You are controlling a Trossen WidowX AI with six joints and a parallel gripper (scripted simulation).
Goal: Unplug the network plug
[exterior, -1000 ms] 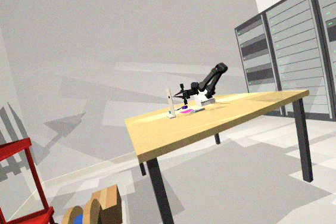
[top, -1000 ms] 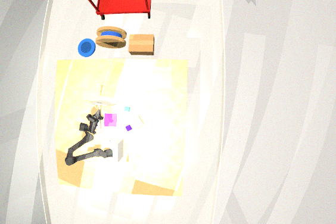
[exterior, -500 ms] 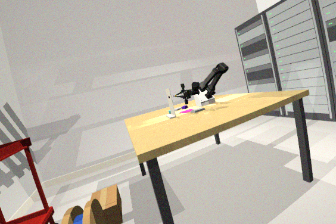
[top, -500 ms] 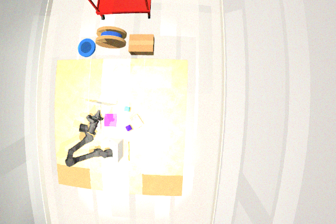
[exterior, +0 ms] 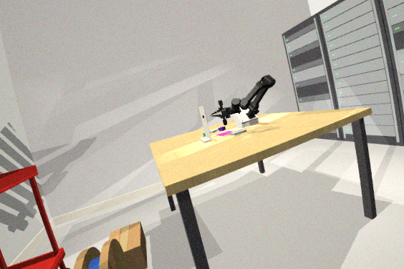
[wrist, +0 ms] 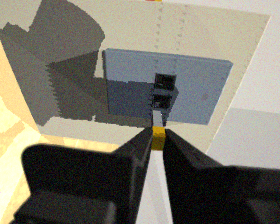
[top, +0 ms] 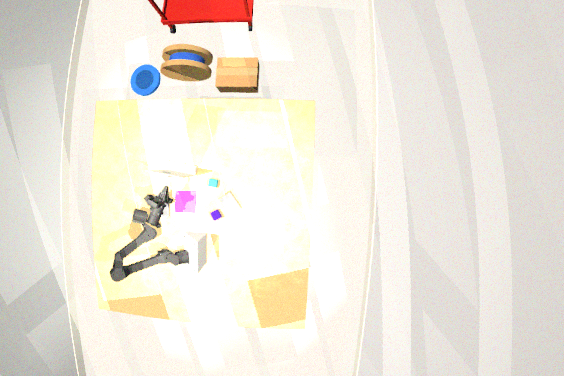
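My gripper tip is 17 cm above the magenta marked square, 10 cm past it and 3 cm to the left of it. The rest, counted from my gripper tip: upright panel: 7 cm ahead, 6 cm below, 1 cm to the right; network plug: right at my gripper tip; cyan block: 20 cm to the right, 16 cm below.
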